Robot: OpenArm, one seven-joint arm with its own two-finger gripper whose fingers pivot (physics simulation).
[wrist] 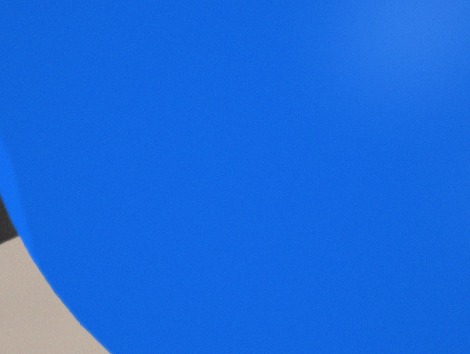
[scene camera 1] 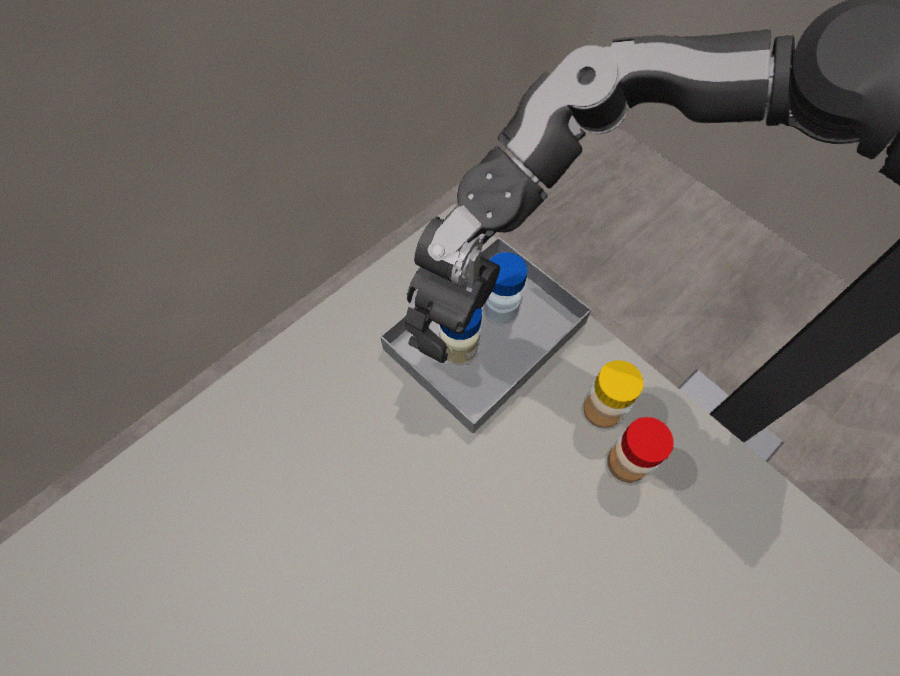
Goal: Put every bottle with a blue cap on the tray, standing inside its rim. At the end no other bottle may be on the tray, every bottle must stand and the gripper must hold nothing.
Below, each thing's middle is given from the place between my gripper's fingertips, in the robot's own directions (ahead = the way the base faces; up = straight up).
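Labels:
Grey tray [scene camera 1: 508, 356]: my hand is 50 mm above it, 50 mm past it and 30 mm to the right of it. Counted from my hand: yellow-capped bottle [scene camera 1: 619, 383] 20 mm below, 220 mm to the left, 90 mm behind; red-capped bottle [scene camera 1: 647, 442] 20 mm below, 290 mm to the left, 60 mm behind; light base [scene camera 1: 699, 388] far below, far to the left, far behind. Going by their middles, of the things named here the grey tray is the nearest to my hand and the light base the farthest from it.

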